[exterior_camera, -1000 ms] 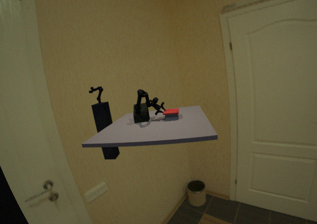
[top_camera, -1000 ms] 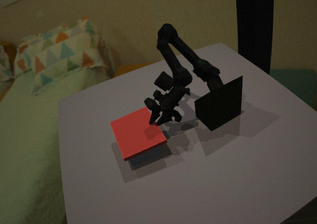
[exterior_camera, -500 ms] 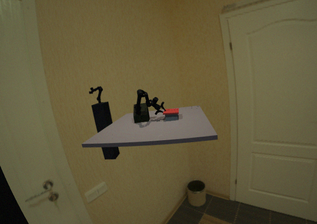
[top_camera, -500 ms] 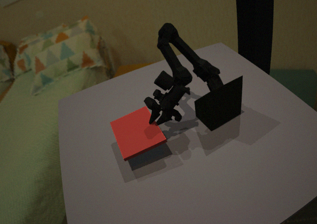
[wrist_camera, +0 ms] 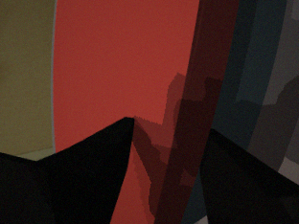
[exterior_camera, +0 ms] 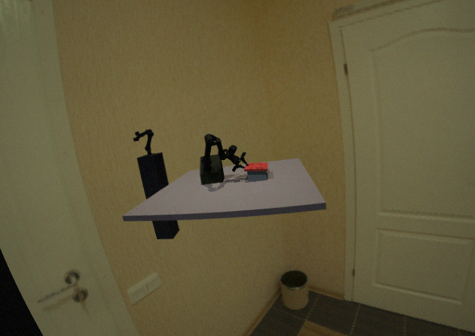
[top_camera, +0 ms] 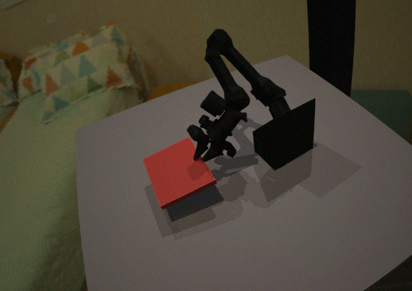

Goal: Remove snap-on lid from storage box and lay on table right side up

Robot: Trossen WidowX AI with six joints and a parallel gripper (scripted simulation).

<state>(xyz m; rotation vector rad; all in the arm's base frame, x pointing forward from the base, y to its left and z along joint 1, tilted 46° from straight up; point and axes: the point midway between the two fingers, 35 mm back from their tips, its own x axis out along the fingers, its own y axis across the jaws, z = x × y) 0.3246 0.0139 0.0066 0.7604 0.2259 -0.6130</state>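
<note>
Now: gripper tip 8 cm short of the lid. The rest, counted from my gripper tip: storage box: 8 cm ahead, 5 cm below.
</note>
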